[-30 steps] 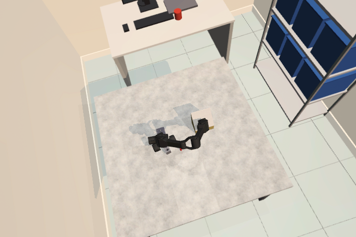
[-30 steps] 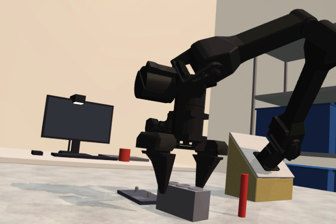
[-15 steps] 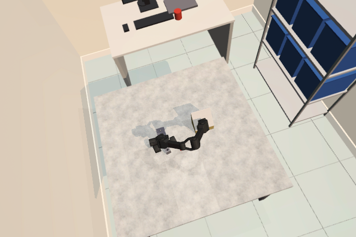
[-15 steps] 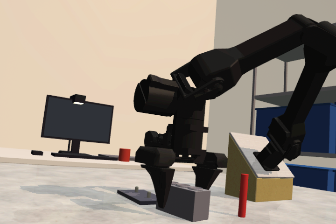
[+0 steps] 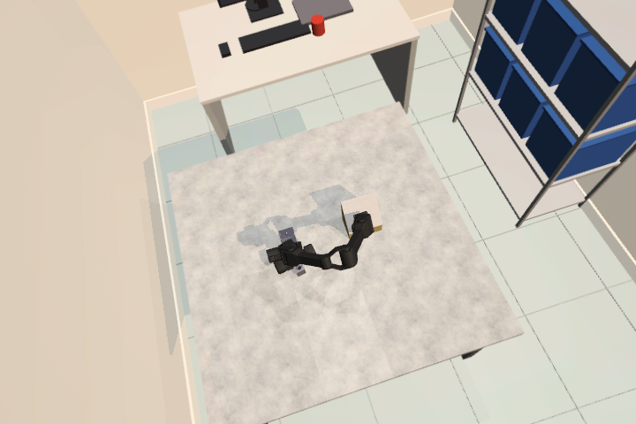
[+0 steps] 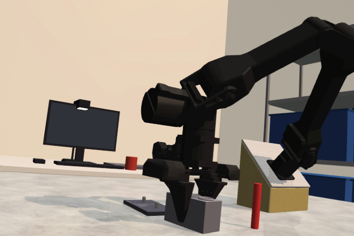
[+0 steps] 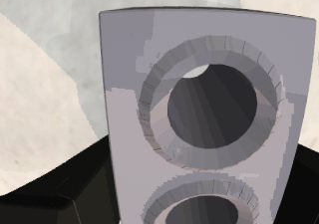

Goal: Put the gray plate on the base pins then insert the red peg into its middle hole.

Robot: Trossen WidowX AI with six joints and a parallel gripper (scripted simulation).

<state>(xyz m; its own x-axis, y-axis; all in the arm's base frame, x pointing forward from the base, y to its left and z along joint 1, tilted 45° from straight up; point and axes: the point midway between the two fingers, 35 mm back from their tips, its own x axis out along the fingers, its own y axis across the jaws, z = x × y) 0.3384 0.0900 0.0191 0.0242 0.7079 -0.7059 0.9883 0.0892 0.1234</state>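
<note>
The base is 140 mm to the right of my gripper tip and 10 mm ahead of it. From my gripper tip the other things lie so: gray plate 30 mm above; red peg 110 mm behind, 50 mm to the left, 30 mm above.
</note>
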